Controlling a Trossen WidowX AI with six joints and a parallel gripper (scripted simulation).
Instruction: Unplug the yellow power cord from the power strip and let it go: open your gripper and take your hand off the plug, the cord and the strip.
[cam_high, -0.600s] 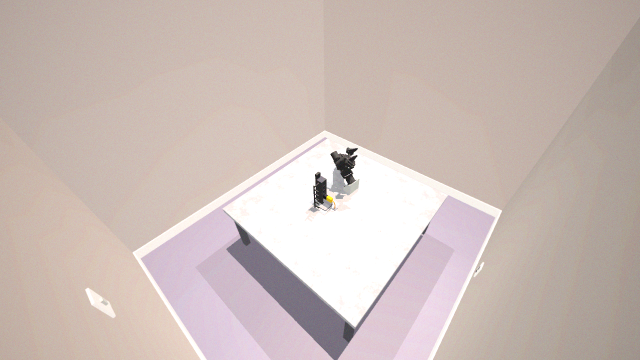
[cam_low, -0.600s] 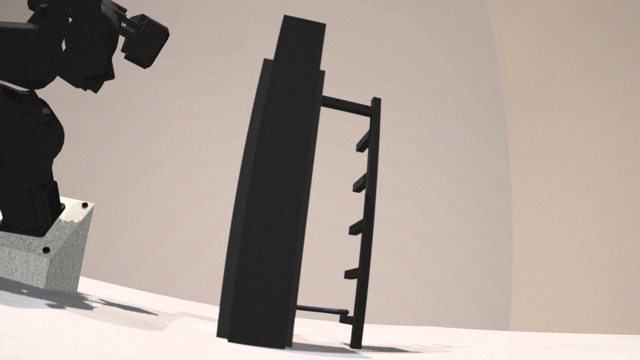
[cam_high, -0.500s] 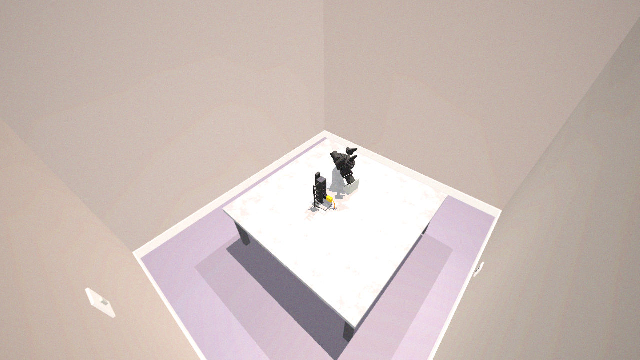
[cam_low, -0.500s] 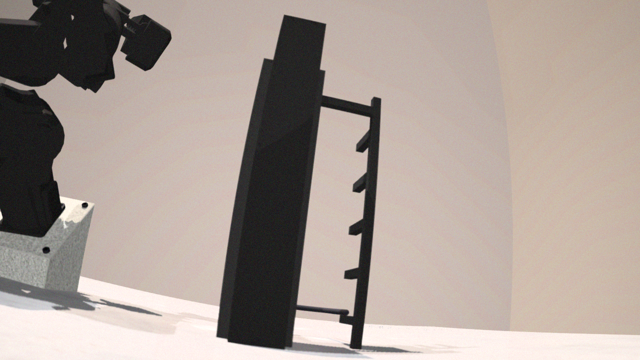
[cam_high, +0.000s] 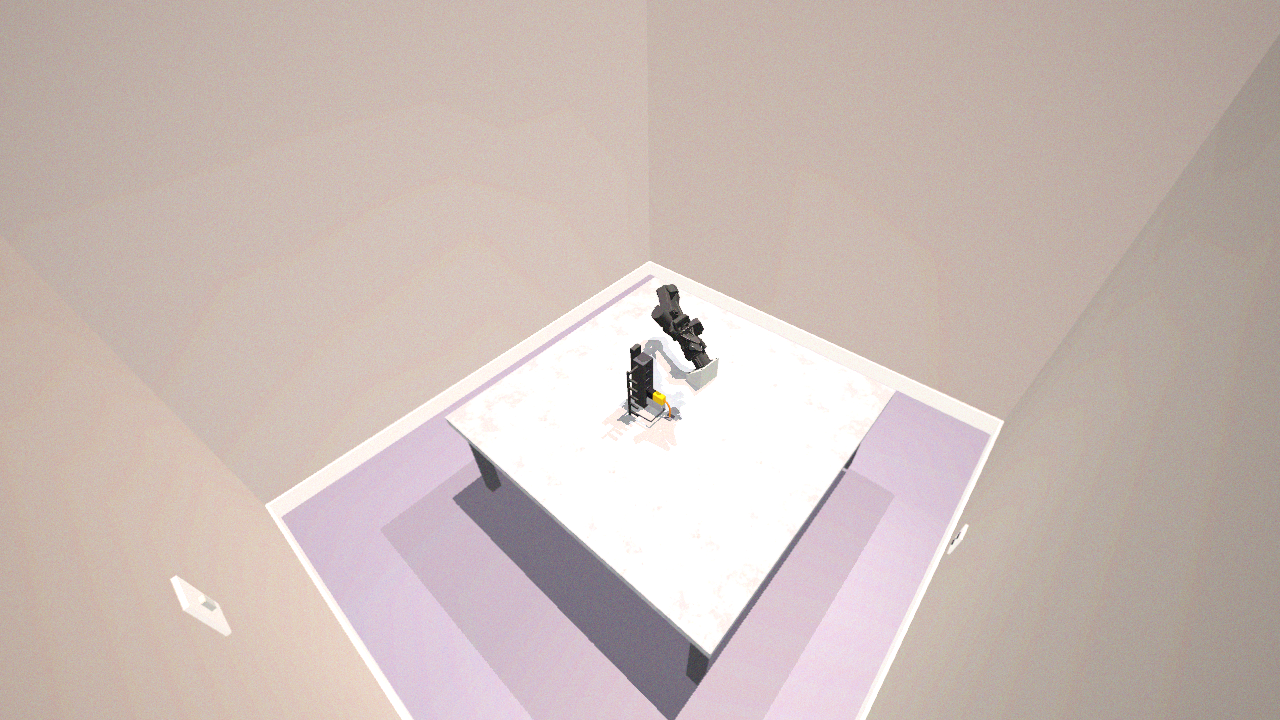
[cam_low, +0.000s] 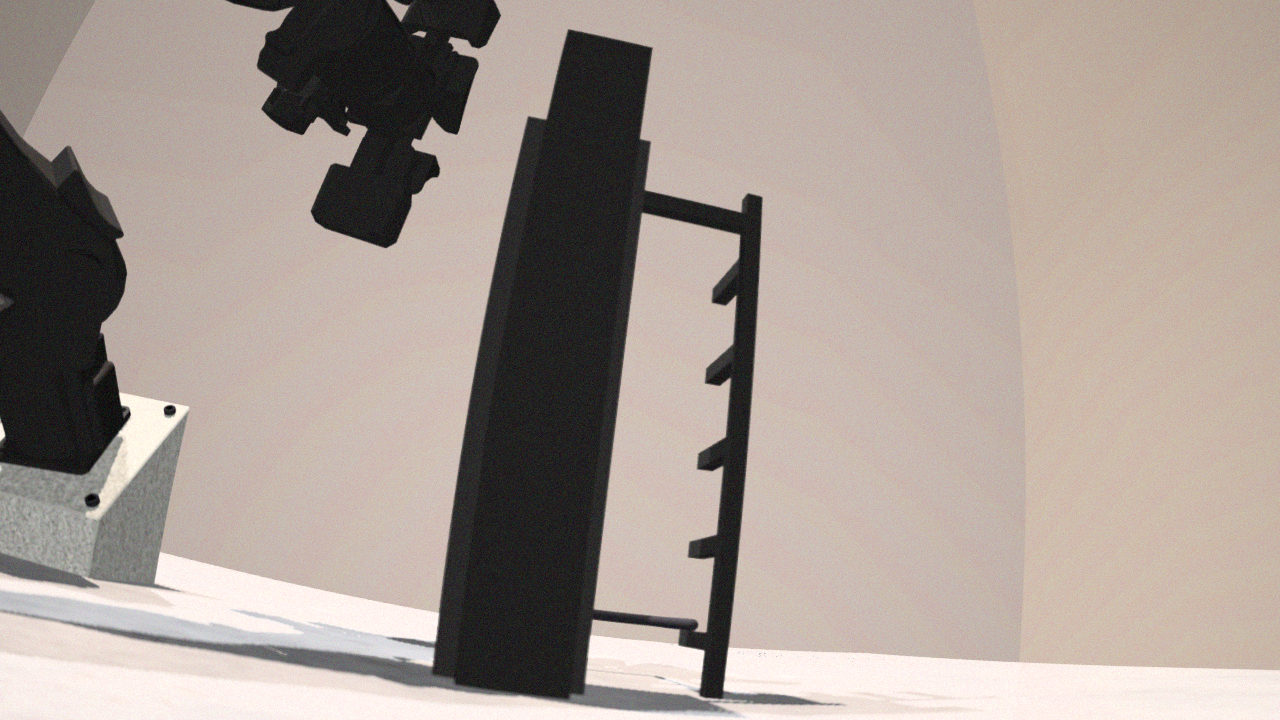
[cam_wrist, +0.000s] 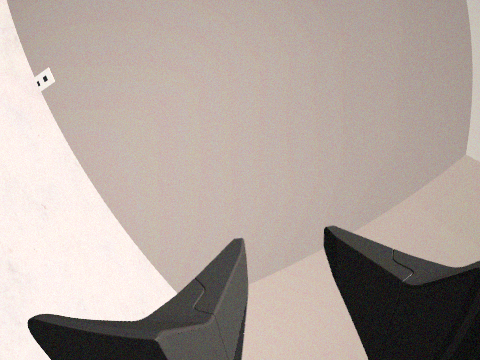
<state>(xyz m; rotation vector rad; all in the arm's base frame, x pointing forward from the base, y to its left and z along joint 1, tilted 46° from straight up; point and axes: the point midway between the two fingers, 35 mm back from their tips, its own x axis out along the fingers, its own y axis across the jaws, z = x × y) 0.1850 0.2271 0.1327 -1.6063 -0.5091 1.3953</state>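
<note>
Right now my gripper tip is 260 mm above the yellow plug, 130 mm to the left of it and 100 mm short of it.
</note>
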